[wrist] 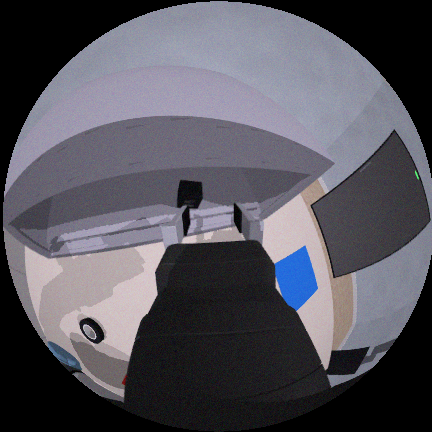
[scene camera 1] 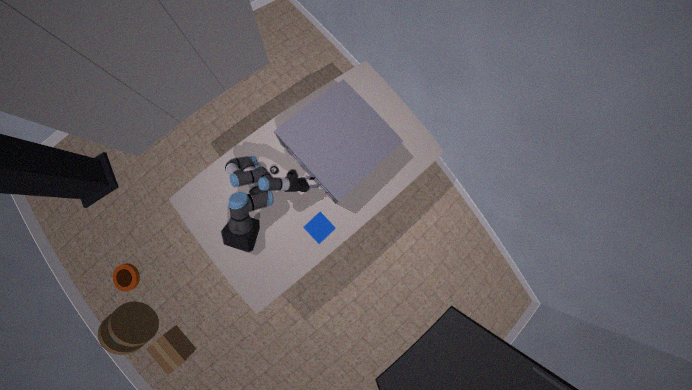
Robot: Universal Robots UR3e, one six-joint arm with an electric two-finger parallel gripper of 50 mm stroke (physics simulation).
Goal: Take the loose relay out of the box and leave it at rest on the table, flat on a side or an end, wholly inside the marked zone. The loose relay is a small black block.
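Places are measured from the arm's base along level axes (x left, y back, z up), in millimetres.
Pixels of known places: gripper, fingertip midpoint: point(wrist: 211, 213) point(scene camera 1: 316, 182); arm's base, origin of the base link: point(scene camera 1: 240, 225).
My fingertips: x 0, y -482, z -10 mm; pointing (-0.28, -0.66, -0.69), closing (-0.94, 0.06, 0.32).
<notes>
For each thing: its top centre in the pictures, then the offset to it from my fingertips. "pt": a spot on its surface instead. Level surfaces: height alone.
- loose relay, middle of its top: point(wrist: 190, 184) dx +16, dy -62, dz -31 mm
- open-fronted grey box, middle of its top: point(wrist: 146, 70) point(scene camera 1: 341, 135) dx +143, dy -233, dz +110 mm
- blue square, surface spot: point(wrist: 299, 280) point(scene camera 1: 319, 228) pt dx -235, dy +122, dz -92 mm
- raised lip, surface spot: point(wrist: 100, 249) pt dx +162, dy +32, dz -77 mm
- white round object, middle of its top: point(wrist: 89, 331) point(scene camera 1: 273, 169) dx +209, dy +183, dz -74 mm
- table, its level: dz -93 mm
The loose relay point(wrist: 190, 193), a small black block, shows inside the open-fronted grey box point(scene camera 1: 340, 140) point(wrist: 175, 90) in the wrist view. It is beyond the fingertips, in line with the left finger and left of the middle of the gap. The left finger hides part of its lower end. My gripper point(scene camera 1: 315, 183) point(wrist: 211, 213) is open and empty, with its fingers at the box's open side. The box's top hides the relay in the scene view. The marked zone, a blue square point(scene camera 1: 319, 228) point(wrist: 299, 280), lies on the table outside the box.
The box's top panel overhangs the opening, and a raised lip point(wrist: 100, 249) runs along its lower front edge. A small black and white round object point(scene camera 1: 274, 170) point(wrist: 92, 330) is on the table point(scene camera 1: 270, 280) near the arm. A dark cabinet point(scene camera 1: 465, 355) point(wrist: 375, 215) stands beyond the table.
</notes>
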